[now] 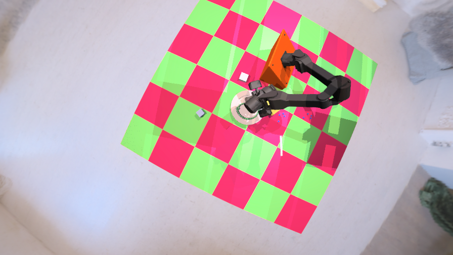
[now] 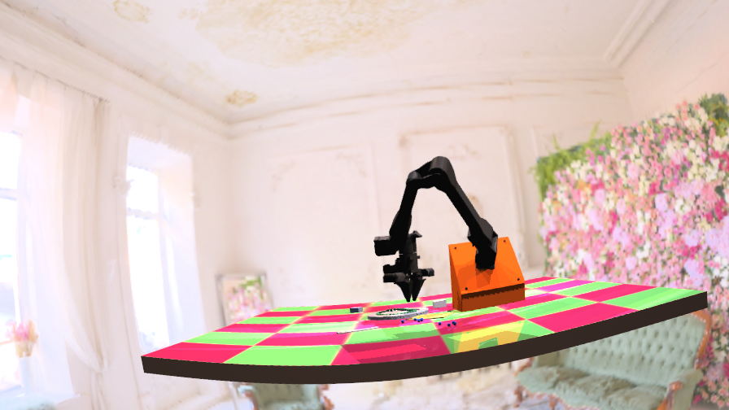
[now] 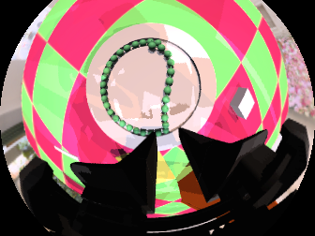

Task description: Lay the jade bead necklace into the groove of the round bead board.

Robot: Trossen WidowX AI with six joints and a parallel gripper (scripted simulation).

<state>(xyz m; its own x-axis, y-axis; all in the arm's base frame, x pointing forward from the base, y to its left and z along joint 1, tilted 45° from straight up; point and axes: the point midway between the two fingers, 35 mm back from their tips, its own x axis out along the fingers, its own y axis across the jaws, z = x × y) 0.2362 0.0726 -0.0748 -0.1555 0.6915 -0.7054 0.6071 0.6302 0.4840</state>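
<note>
My gripper tip is 5 cm short of the round bead board, 4 cm above it and 2 cm to the left of it. From my gripper tip the other things lie so: white cube: 14 cm to the right, 9 cm behind, 3 cm below; thin white stick: 27 cm to the left, 13 cm ahead, 4 cm below; yellow patch: 10 cm to the left, 6 cm behind, 4 cm below.
</note>
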